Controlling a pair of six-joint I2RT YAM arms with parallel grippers.
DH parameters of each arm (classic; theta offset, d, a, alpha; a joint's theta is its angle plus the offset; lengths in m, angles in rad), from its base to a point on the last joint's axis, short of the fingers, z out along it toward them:
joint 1: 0 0.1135 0.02 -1.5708
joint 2: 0 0 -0.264 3.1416
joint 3: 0.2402 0 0.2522 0
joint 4: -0.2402 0 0.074 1.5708
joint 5: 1.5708 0 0 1.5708
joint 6: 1.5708 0.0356 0 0
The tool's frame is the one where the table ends.
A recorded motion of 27 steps. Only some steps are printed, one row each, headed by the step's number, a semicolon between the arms.
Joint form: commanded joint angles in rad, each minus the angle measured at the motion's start. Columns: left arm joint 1, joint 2, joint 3, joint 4, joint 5, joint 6; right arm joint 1, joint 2, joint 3, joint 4, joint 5, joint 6.
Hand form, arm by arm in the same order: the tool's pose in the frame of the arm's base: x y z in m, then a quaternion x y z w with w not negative. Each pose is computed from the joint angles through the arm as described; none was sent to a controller.
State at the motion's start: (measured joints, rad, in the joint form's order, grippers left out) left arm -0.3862 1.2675 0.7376 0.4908 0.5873 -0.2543; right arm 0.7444 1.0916 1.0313 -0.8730 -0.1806 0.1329
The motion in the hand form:
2: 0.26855 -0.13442 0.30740 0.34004 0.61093 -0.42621 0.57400; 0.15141 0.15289 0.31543 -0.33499 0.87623 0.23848 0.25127
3: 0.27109 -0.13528 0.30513 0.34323 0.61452 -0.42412 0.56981; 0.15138 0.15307 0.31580 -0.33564 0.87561 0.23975 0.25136
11: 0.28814 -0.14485 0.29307 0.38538 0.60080 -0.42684 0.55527; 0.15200 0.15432 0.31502 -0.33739 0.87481 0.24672 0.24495
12: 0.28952 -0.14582 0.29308 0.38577 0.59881 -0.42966 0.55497; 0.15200 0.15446 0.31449 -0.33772 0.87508 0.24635 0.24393
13: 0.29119 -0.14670 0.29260 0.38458 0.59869 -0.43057 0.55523; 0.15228 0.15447 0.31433 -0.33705 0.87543 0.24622 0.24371
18: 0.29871 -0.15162 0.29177 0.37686 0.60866 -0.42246 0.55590; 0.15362 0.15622 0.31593 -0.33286 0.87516 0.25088 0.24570
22: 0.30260 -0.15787 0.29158 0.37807 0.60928 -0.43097 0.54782; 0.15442 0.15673 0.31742 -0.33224 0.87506 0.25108 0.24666
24: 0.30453 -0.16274 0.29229 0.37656 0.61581 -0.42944 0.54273; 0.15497 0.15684 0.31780 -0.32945 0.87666 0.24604 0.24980
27: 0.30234 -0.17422 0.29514 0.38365 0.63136 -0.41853 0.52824; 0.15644 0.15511 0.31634 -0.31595 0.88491 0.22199 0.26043
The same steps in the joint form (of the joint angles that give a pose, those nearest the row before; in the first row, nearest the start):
2: 0.0043 0.0587 0.0864 0.0422 0.1771 0.1021; 0.0066 0.0094 0.0350 0.0093 -0.0588 -0.0282
3: 0.0051 0.0705 0.0933 0.0289 0.1807 0.1150; 0.0069 0.0096 0.0362 0.0097 -0.0613 -0.0286
11: 0.0028 0.1677 0.1378 0.0405 0.2548 0.1905; 0.0062 0.0163 0.0375 0.0098 -0.0801 -0.0275
12: 0.0020 0.1756 0.1421 0.0502 0.2595 0.1845; 0.0067 0.0171 0.0364 0.0094 -0.0802 -0.0278
13: 0.0013 0.1840 0.1461 0.0579 0.2583 0.1800; 0.0058 0.0180 0.0364 0.0098 -0.0801 -0.0272
18: -0.0063 0.2151 0.1773 0.0406 0.2241 0.1852; 0.0070 0.0240 0.0432 0.0188 -0.0833 -0.0153
22: -0.0186 0.2400 0.2014 0.0363 0.2295 0.1733; 0.0063 0.0279 0.0508 0.0171 -0.0830 -0.0146
24: -0.0305 0.2509 0.2225 0.0071 0.2133 0.1771; 0.0071 0.0293 0.0531 0.0176 -0.0691 -0.0118
27: -0.0662 0.2525 0.2634 -0.0984 0.1723 0.2178; 0.0062 0.0278 0.0485 0.0182 -0.0095 -0.0012

